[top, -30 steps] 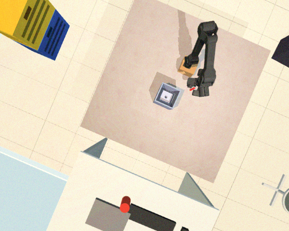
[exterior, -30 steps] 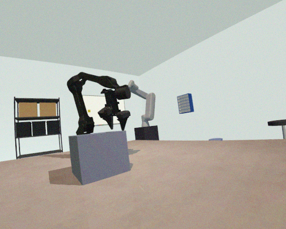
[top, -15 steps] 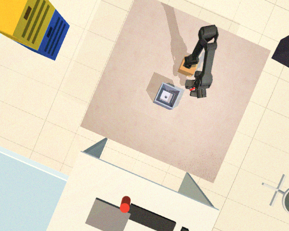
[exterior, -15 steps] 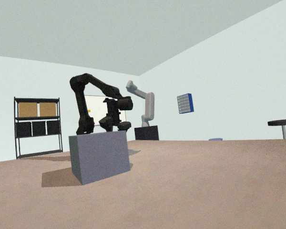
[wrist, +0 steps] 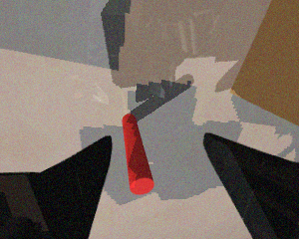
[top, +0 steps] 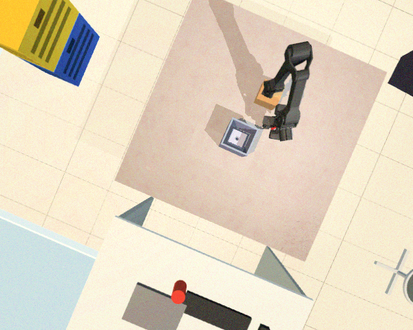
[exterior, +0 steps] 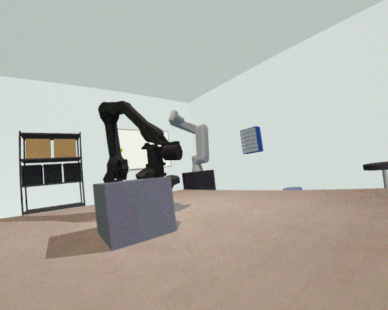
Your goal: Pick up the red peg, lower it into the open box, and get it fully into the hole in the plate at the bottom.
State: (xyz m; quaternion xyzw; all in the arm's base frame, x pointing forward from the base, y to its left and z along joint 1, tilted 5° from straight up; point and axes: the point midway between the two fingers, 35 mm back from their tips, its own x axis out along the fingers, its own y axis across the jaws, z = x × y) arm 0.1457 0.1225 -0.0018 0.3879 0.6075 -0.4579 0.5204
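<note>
My gripper tip is now 20 mm short of the red peg, 10 mm to the right of it and 10 mm above it.
</note>
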